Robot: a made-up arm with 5 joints.
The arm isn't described. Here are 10 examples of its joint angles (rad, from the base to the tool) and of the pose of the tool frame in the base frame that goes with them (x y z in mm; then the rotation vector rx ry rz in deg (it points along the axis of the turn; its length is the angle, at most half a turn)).
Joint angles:
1: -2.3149 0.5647 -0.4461 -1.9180 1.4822
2: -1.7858 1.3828 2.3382 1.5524 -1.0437
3: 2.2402 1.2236 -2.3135 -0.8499 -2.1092
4: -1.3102 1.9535 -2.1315 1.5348 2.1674
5: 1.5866 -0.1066 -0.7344 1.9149 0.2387
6: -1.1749 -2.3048 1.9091 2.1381 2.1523
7: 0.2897 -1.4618 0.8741 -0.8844 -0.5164
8: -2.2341 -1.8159 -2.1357 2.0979 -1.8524
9: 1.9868 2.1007 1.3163 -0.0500 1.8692
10: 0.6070 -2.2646 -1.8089 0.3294 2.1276
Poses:
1: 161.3 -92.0 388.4 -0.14 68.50 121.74
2: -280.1 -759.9 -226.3 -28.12 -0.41 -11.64
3: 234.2 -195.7 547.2 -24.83 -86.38 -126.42
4: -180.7 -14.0 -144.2 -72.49 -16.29 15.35
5: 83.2 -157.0 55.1 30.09 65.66 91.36
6: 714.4 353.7 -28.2 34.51 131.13 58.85
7: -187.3 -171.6 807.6 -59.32 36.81 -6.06
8: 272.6 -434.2 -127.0 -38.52 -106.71 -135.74
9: 535.8 495.0 790.6 -22.32 89.03 47.10
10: -21.6 167.4 90.2 -39.11 -98.09 11.55
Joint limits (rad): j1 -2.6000..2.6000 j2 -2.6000..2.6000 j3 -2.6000..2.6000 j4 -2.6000..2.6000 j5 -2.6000..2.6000
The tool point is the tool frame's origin. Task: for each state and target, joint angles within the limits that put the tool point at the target. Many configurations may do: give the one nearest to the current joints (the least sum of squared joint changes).
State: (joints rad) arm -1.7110 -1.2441 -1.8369 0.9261 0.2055
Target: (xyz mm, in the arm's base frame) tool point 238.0 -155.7 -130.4
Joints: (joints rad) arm -1.2005 -1.2627 -2.0571 0.7852 0.2404
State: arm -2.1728 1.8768 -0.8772 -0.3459 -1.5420
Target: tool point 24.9 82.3 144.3
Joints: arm -1.6294 2.4182 -1.5865 -0.5446 -1.1125
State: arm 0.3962 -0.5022 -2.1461 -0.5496 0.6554
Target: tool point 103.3 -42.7 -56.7
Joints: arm 0.0345 -0.5107 -1.4008 -0.1924 0.6391
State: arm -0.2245 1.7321 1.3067 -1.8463 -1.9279
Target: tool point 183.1 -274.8 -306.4
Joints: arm -0.1870 1.5112 0.6120 -2.1968 -2.0444
